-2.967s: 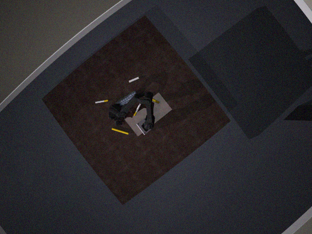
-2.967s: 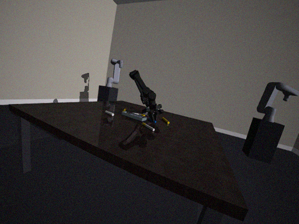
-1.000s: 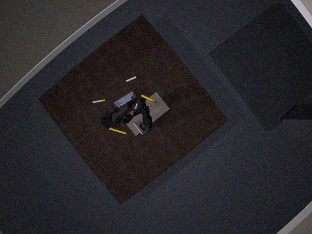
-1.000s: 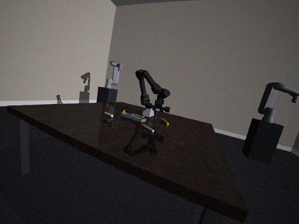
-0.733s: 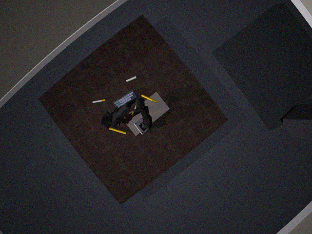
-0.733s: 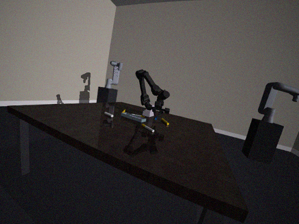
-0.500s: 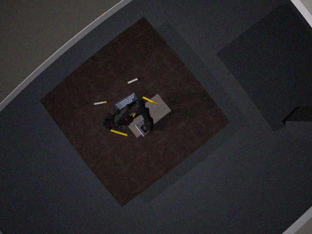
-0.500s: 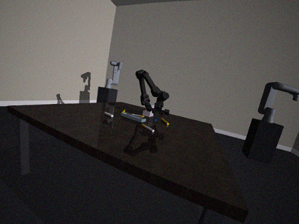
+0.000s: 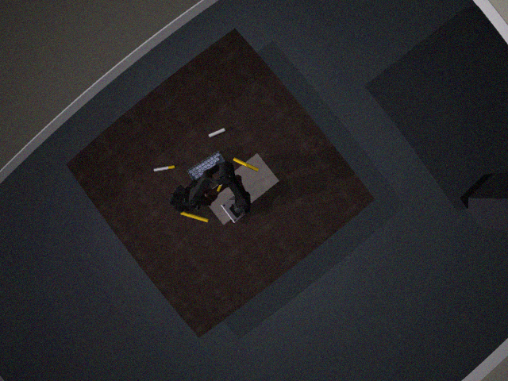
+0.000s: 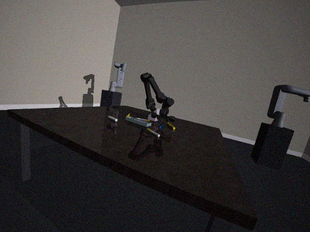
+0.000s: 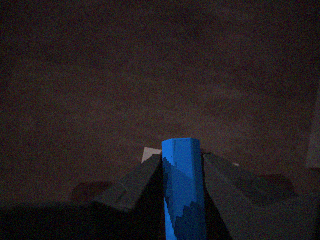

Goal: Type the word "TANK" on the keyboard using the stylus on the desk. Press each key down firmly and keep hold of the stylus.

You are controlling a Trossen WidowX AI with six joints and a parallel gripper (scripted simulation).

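The blue stylus lies 70 mm behind my gripper tip and 20 mm to the right of it. From my gripper tip the other things lie so: yellow pen 140 mm behind, 40 mm to the left.
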